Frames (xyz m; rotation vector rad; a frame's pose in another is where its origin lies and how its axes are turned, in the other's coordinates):
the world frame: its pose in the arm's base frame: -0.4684 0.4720 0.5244 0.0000 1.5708 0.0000
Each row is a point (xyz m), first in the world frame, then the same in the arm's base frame.
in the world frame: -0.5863 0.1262 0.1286
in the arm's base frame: -0.3398 0.5982 1.1107
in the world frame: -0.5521 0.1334 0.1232
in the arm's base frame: -0.3452 0.6054 1.0765
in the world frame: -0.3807 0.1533 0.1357
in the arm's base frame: -0.3327 0.6253 0.9051
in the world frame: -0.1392 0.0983 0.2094
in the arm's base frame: -0.2590 0.5703 0.6636
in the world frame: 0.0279 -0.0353 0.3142
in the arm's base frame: -0.1542 0.4367 0.4965
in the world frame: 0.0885 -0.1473 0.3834
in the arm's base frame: -0.0850 0.3247 0.4359
